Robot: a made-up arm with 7 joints. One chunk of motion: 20 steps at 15 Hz.
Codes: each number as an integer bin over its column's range. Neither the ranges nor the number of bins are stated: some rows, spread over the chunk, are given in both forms.
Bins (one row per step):
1: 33 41 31 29 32 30 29
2: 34 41 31 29 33 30 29
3: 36 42 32 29 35 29 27
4: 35 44 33 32 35 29 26
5: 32 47 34 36 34 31 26
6: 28 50 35 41 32 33 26
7: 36 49 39 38 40 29 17
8: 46 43 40 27 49 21 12
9: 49 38 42 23 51 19 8
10: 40 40 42 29 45 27 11
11: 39 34 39 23 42 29 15
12: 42 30 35 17 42 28 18
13: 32 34 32 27 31 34 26
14: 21 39 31 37 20 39 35
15: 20 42 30 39 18 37 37
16: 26 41 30 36 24 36 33
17: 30 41 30 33 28 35 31
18: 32 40 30 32 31 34 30
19: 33 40 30 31 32 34 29
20: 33 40 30 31 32 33 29
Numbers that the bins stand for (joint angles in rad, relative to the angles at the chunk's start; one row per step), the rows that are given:
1: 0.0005 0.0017 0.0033 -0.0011 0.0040 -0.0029 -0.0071
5: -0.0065 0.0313 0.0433 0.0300 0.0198 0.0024 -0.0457
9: 0.1122 -0.0130 0.1500 -0.0278 0.1548 -0.0605 -0.2771
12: 0.0633 -0.0524 0.0567 -0.0544 0.0833 -0.0133 -0.1486
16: -0.0484 0.0017 -0.0100 0.0300 -0.0595 0.0286 0.0443
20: 0.0005 -0.0032 -0.0100 0.0078 0.0040 0.0129 -0.0071
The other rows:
2: 0.0075 0.0017 0.0033 -0.0011 0.0119 -0.0029 -0.0071
3: 0.0214 0.0067 0.0167 -0.0011 0.0278 -0.0081 -0.0329
4: 0.0144 0.0165 0.0300 0.0122 0.0278 -0.0081 -0.0457
6: -0.0344 0.0460 0.0567 0.0522 0.0040 0.0129 -0.0457
7: 0.0214 0.0411 0.1100 0.0389 0.0675 -0.0081 -0.1614
8: 0.0913 0.0116 0.1233 -0.0100 0.1389 -0.0500 -0.2257
10: 0.0494 -0.0032 0.1500 -0.0011 0.1071 -0.0186 -0.2386
11: 0.0424 -0.0327 0.1100 -0.0278 0.0833 -0.0081 -0.1871
13: -0.0065 -0.0327 0.0167 -0.0100 -0.0040 0.0181 -0.0457
14: -0.0833 -0.0081 0.0033 0.0344 -0.0913 0.0443 0.0700
15: -0.0903 0.0067 -0.0100 0.0433 -0.1071 0.0338 0.0957
17: -0.0205 0.0017 -0.0100 0.0167 -0.0278 0.0233 0.0186
18: -0.0065 -0.0032 -0.0100 0.0122 -0.0040 0.0181 0.0057
19: 0.0005 -0.0032 -0.0100 0.0078 0.0040 0.0181 -0.0071

